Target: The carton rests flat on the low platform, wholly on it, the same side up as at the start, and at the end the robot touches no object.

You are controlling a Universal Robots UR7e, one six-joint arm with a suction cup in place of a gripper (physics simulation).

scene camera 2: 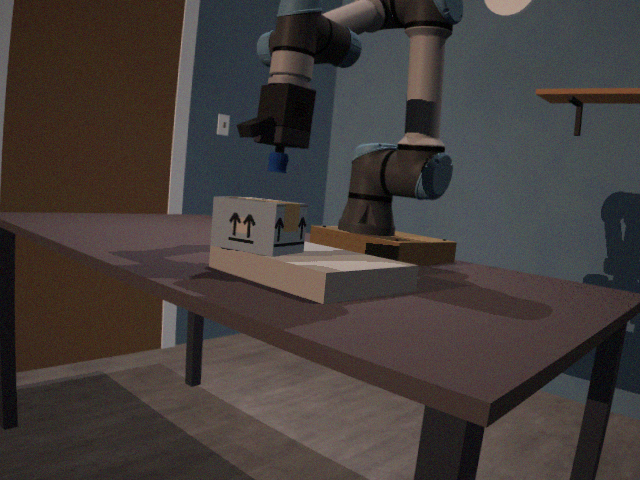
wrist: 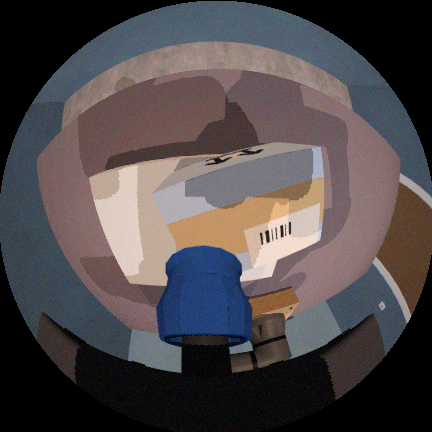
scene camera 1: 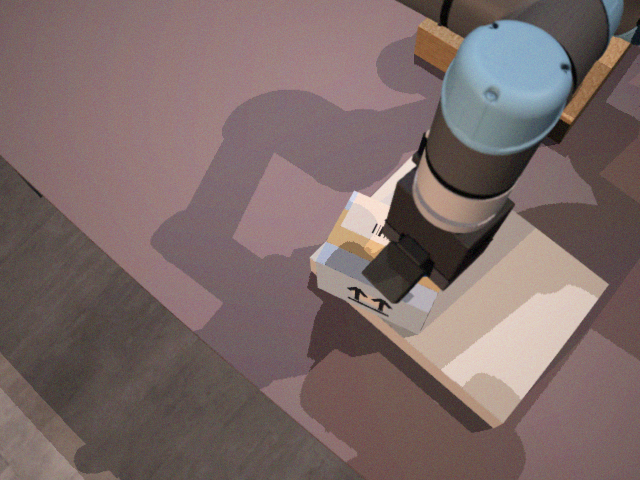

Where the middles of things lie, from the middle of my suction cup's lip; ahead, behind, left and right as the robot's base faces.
The grey carton [scene camera 1: 356, 239] is 5 cm to the right of my suction cup and 11 cm below it. Also, from my suction cup: low platform [scene camera 1: 489, 336] (8 cm behind, 2 cm to the left, 18 cm below).
